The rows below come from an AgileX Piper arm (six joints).
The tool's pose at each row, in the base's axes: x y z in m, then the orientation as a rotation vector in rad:
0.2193 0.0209 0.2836 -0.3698 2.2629 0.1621
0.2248 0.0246 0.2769 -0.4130 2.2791 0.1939
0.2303 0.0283 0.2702 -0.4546 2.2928 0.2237
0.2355 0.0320 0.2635 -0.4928 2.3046 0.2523
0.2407 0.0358 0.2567 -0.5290 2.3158 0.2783
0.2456 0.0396 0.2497 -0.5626 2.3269 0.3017
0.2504 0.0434 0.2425 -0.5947 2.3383 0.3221
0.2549 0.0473 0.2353 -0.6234 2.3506 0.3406
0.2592 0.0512 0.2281 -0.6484 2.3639 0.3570
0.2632 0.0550 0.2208 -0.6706 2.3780 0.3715
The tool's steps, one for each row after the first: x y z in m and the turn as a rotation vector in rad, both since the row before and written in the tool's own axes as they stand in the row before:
0.0008 0.0018 0.0092 -0.0385 0.0209 -0.0173
0.0006 0.0015 0.0093 -0.0361 0.0190 -0.0170
0.0006 0.0012 0.0091 -0.0338 0.0172 -0.0151
0.0005 0.0010 0.0093 -0.0311 0.0170 -0.0145
0.0007 0.0009 0.0093 -0.0283 0.0169 -0.0133
0.0007 0.0007 0.0094 -0.0256 0.0175 -0.0128
0.0007 0.0007 0.0093 -0.0231 0.0179 -0.0107
0.0006 0.0006 0.0092 -0.0204 0.0182 -0.0084
0.0008 0.0004 0.0091 -0.0182 0.0185 -0.0066

